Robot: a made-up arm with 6 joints. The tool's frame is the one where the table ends. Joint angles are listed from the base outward.
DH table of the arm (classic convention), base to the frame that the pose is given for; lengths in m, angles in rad. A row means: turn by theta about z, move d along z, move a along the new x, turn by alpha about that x. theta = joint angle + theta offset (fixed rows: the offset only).
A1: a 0  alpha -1.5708  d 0.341  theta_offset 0
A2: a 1.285  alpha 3.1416  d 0  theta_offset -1.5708
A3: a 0  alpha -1.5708  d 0  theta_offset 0
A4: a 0  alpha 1.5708  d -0.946  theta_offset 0
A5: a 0  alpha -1.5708  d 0.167  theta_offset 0
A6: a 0  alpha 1.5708  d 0  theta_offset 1.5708
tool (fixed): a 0  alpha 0  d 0  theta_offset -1.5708
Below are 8 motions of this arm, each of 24 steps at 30 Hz.
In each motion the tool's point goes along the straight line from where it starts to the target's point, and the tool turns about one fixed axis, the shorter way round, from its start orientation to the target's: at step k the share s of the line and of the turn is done. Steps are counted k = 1, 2, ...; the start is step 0. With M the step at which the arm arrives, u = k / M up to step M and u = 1 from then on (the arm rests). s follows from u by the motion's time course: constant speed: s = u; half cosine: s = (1 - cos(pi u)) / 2; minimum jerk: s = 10 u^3 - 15 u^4 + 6 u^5.
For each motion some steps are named. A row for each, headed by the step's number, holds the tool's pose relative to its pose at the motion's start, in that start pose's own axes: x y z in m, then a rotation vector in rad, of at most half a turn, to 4 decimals.
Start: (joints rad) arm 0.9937 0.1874 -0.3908 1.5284 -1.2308 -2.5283
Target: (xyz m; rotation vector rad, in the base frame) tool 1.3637 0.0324 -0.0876 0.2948 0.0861 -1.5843
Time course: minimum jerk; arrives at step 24
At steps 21, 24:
21: 1.2260 -0.9961 -0.7113 0.0418 -0.3070 -1.1714
24: 1.2460 -1.0123 -0.7229 0.0425 -0.3120 -1.1905

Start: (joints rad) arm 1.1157 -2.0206 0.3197 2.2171 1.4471 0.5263
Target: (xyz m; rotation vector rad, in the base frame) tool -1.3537 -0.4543 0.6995 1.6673 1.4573 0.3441
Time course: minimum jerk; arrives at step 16
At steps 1, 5, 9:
1: 0.0027 -0.0003 0.0012 0.0004 -0.0028 -0.0004
5: 0.2167 -0.0257 0.0990 0.0307 -0.2303 -0.0341
9: 0.7416 -0.0879 0.3387 0.1050 -0.7882 -0.1168

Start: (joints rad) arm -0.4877 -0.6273 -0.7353 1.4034 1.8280 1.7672
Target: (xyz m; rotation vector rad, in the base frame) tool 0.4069 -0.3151 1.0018 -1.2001 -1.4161 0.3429
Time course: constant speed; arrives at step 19
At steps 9, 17, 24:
9: -0.1001 0.1057 0.2096 0.6371 0.1829 -0.1009
17: -0.1890 0.1997 0.3959 1.2035 0.3454 -0.1905
24: -0.2113 0.2232 0.4425 1.3451 0.3860 -0.2130

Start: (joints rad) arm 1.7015 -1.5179 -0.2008 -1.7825 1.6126 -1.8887
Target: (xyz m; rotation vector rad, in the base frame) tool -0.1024 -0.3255 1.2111 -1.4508 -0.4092 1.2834
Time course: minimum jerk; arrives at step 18
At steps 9, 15, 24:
9: 0.0059 0.0561 0.2911 -0.0521 -0.3693 0.2434
15: 0.0115 0.1081 0.5615 -0.1005 -0.7124 0.4695
24: 0.0119 0.1121 0.5821 -0.1042 -0.7386 0.4868

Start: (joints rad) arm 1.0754 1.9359 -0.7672 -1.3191 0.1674 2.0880
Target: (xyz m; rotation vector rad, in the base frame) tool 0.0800 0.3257 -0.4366 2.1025 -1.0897 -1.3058
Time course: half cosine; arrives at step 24
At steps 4, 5, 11, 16, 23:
4: -0.0023 0.0022 0.0095 -0.0401 0.0221 -0.0290
5: -0.0036 0.0033 0.0147 -0.0618 0.0342 -0.0447
11: -0.0150 0.0140 0.0617 -0.2602 0.1437 -0.1880
16: -0.0259 0.0241 0.1064 -0.4489 0.2479 -0.3243
23: -0.0345 0.0320 0.1413 -0.5960 0.3292 -0.4306

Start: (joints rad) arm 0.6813 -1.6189 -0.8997 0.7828 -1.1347 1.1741
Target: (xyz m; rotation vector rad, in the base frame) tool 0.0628 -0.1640 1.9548 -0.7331 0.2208 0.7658
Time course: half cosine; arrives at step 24
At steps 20, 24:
20: 0.2558 -1.0149 0.1526 0.8030 -0.4973 0.4458
24: 0.2742 -1.0877 0.1636 0.8606 -0.5330 0.4779

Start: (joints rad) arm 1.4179 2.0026 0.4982 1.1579 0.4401 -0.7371
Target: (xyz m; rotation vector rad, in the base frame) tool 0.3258 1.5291 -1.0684 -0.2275 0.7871 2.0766
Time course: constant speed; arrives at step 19
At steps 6, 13, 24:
6: -0.0072 -0.0264 0.0535 0.0111 -0.1941 0.0786
13: -0.0157 -0.0572 0.1159 0.0241 -0.4205 0.1704
24: -0.0229 -0.0836 0.1693 0.0353 -0.6146 0.2490

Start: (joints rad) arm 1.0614 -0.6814 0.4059 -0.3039 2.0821 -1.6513
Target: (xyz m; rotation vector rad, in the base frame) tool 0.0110 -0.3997 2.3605 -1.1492 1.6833 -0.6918
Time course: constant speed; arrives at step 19
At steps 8, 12, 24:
8: 0.0083 -0.0885 0.0111 -0.1687 -0.0881 0.1313
12: 0.0125 -0.1328 0.0167 -0.2531 -0.1321 0.1969
24: 0.0197 -0.2102 0.0265 -0.4007 -0.2091 0.3118

